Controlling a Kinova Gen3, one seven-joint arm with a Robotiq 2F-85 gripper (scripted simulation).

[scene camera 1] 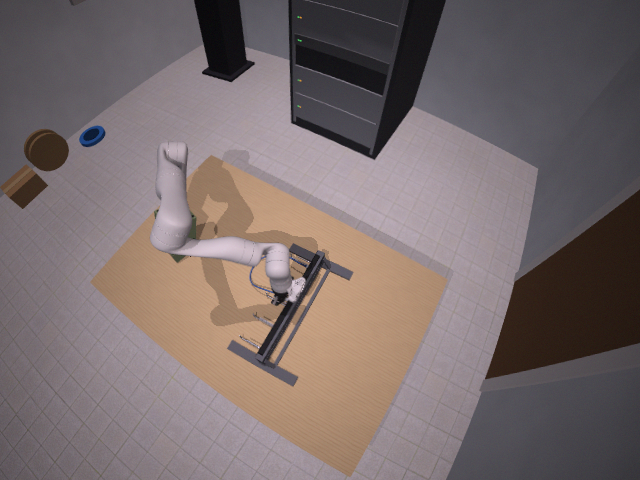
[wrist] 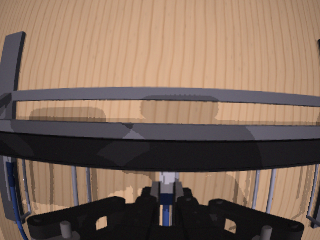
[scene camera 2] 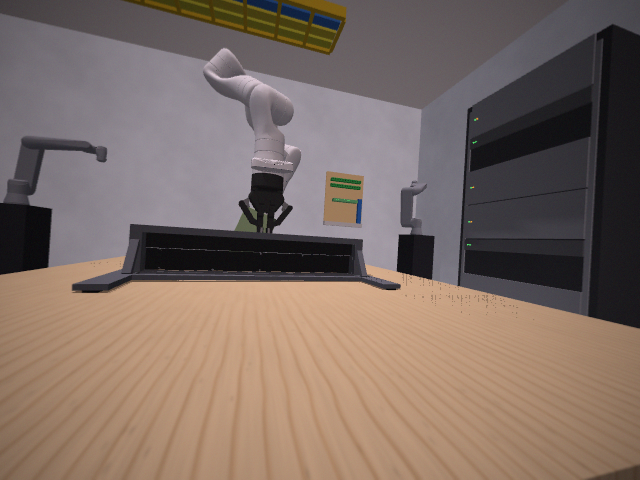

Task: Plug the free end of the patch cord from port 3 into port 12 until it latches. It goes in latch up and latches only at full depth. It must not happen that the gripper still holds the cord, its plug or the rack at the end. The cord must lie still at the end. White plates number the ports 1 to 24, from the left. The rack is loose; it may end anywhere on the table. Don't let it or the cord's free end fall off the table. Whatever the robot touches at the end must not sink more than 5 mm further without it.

Labels:
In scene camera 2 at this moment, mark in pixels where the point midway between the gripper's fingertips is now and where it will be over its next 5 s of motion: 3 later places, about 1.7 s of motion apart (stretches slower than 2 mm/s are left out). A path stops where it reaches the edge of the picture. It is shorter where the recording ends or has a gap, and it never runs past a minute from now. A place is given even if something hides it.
The gripper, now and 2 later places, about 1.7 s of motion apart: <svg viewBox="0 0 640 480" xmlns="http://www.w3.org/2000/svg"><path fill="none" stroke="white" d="M263 243L264 243L266 214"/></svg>

